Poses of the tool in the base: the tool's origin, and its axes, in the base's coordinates. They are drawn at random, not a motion.
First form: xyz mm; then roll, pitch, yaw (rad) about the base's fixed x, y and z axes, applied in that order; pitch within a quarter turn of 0, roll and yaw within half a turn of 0.
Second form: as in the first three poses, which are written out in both.
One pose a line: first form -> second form
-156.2 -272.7 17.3 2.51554 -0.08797 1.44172 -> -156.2 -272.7 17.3 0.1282 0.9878 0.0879 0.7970 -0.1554 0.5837
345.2 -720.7 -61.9 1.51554 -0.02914 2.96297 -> 345.2 -720.7 -61.9 -0.9837 0.1776 0.0291 0.0188 -0.0595 0.9980
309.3 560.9 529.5 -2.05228 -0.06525 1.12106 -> 309.3 560.9 529.5 0.4338 0.8986 0.0652 0.4422 -0.1493 -0.8844
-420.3 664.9 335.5 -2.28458 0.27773 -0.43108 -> -420.3 664.9 335.5 0.8737 -0.4018 -0.2742 -0.4619 -0.5082 -0.7269
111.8 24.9 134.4 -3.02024 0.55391 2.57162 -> 111.8 24.9 134.4 -0.7160 0.4589 -0.5260 0.5893 0.8014 -0.1030
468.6 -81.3 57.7 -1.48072 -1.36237 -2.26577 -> 468.6 -81.3 57.7 -0.1325 -0.1589 0.9784 -0.5549 -0.8060 -0.2061
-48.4 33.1 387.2 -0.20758 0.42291 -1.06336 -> -48.4 33.1 387.2 0.4431 -0.7970 -0.4104 0.8141 0.5494 -0.1879
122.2 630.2 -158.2 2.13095 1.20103 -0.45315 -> 122.2 630.2 -158.2 0.3249 -0.1582 -0.9324 0.4776 -0.8235 0.3062
